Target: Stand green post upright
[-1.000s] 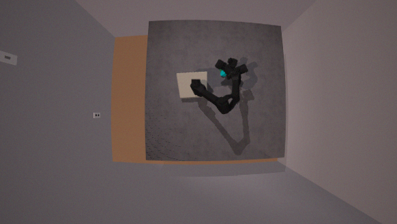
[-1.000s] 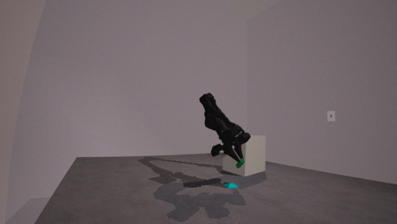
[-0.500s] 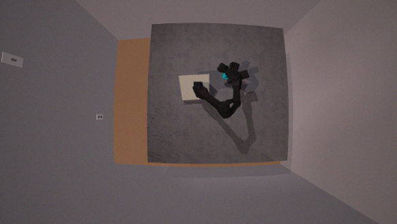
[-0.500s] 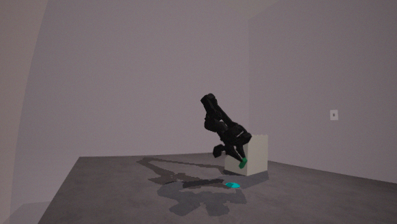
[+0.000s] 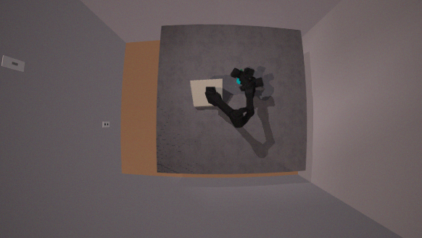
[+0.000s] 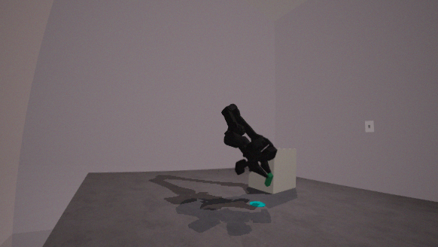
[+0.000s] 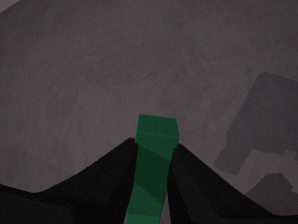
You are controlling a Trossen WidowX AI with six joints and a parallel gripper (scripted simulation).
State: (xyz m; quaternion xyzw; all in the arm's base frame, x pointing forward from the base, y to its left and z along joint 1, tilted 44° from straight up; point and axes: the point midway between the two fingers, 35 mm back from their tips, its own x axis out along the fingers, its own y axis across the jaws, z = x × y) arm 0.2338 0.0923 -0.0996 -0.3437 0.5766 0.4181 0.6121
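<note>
Now: the cyan circle 2 cm ahead of my gripper tip, 4 cm to the right of it and 11 cm below it. Also, from my gripper tip: green post: 1 cm behind, 1 cm to the right, 2 cm below.
</note>
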